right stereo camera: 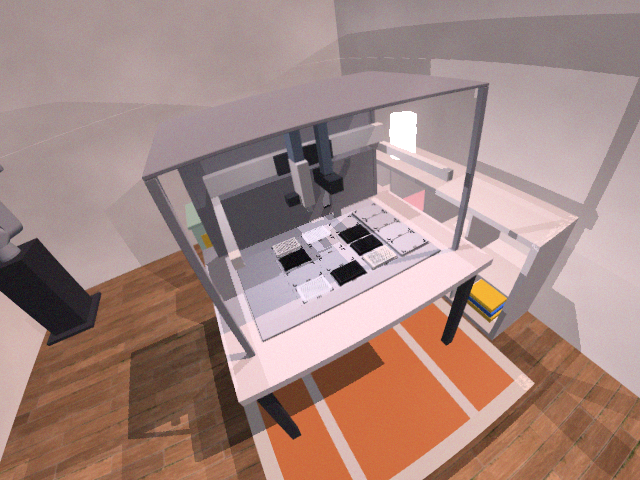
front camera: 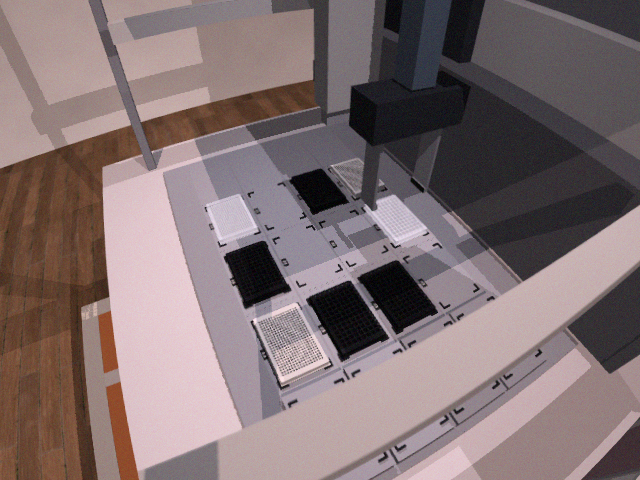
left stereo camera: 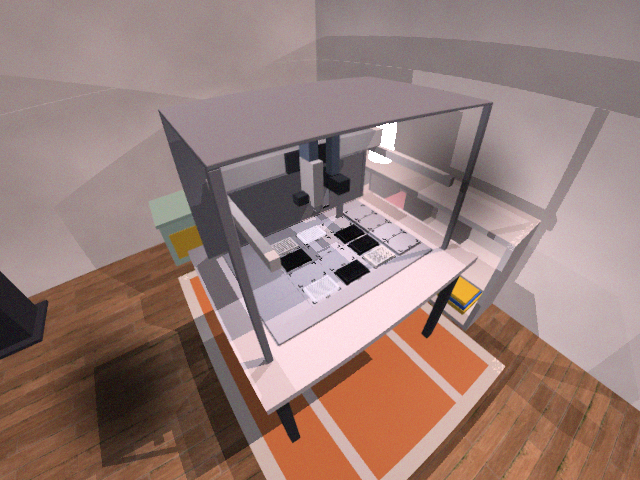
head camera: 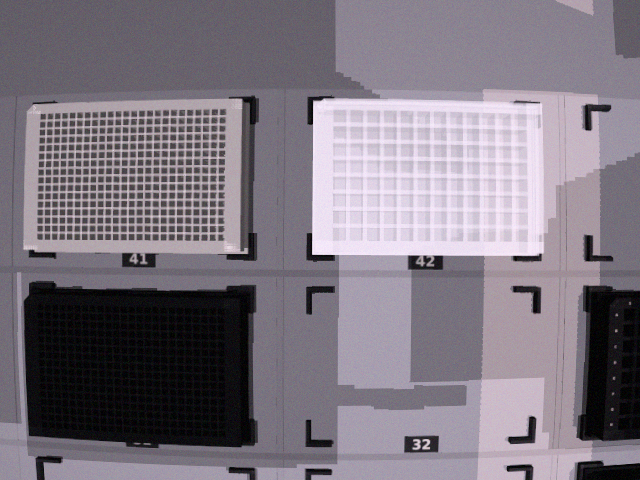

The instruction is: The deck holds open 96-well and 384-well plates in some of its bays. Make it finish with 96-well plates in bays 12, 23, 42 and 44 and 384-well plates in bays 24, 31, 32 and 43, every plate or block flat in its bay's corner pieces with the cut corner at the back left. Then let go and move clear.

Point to a white 96-well plate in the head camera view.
At 390,176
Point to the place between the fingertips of the gripper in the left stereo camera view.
332,211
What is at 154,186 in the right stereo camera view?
An enclosure post.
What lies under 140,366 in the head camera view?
A black 384-well plate.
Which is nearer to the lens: the black 96-well plate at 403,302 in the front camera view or the white 96-well plate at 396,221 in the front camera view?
The black 96-well plate.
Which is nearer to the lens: the black 96-well plate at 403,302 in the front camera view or the black 384-well plate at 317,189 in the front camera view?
The black 96-well plate.
